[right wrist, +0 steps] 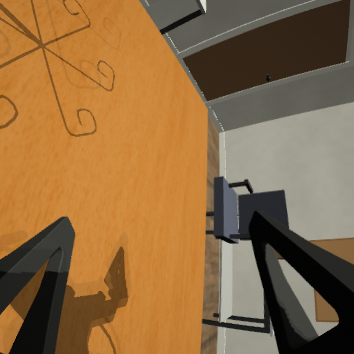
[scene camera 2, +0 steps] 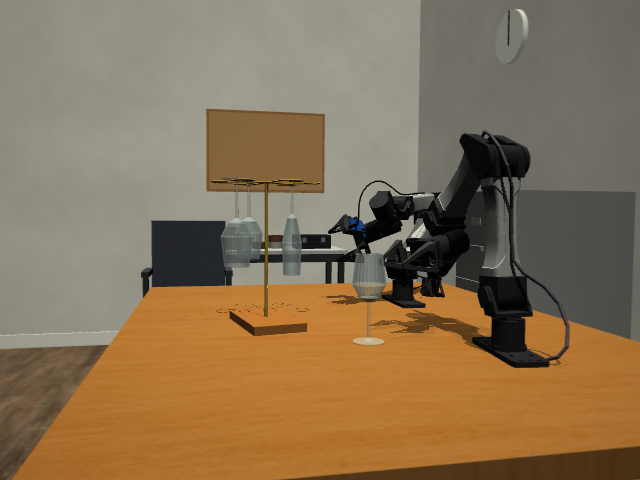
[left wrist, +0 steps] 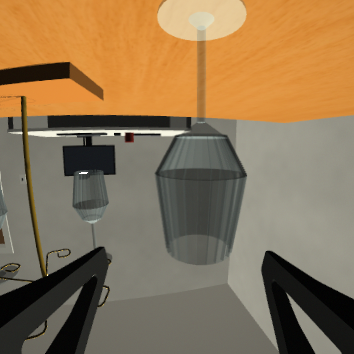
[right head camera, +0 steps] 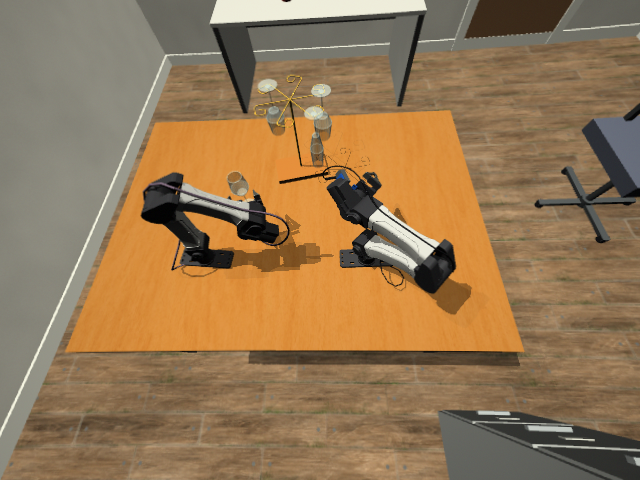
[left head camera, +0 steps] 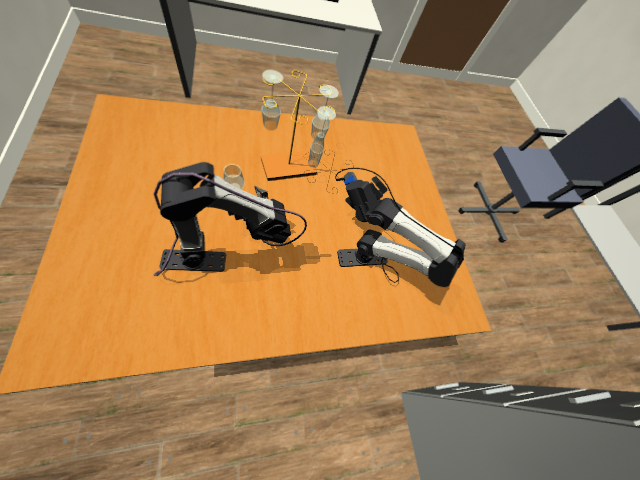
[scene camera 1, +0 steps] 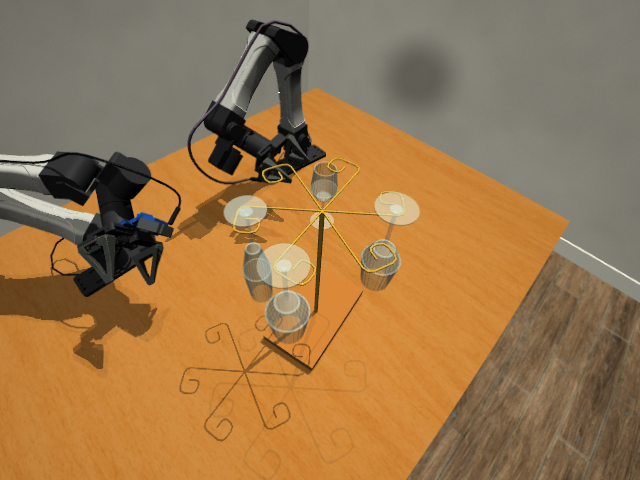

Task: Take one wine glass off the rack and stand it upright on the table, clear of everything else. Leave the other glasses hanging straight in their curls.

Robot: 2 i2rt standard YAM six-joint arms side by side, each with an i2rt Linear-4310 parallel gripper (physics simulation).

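A wine glass (left head camera: 233,175) (right head camera: 238,183) (scene camera 1: 324,181) (scene camera 2: 369,276) (left wrist: 201,200) stands upright on its foot on the table, apart from the rack (left head camera: 293,134) (scene camera 1: 318,263) (scene camera 2: 266,248). Three glasses hang upside down and straight by their feet from the rack's curls: one tall narrow glass (scene camera 1: 257,271) (scene camera 2: 291,245) and two wider glasses, one (scene camera 1: 287,317) in front and one (scene camera 1: 381,266) at the right in scene camera 1. My left gripper (left wrist: 183,258) is open and backed away from the standing glass, not touching it. My right gripper (scene camera 1: 130,281) (right wrist: 162,222) is open and empty, away from the rack.
The rack's square wooden base (scene camera 2: 279,326) sits on the table (scene camera 2: 330,403), left of the standing glass in scene camera 2. The left arm's base (left head camera: 193,259) and right arm's base (left head camera: 351,257) are mounted on the table. A chair (left head camera: 540,170) stands beyond the table's edge.
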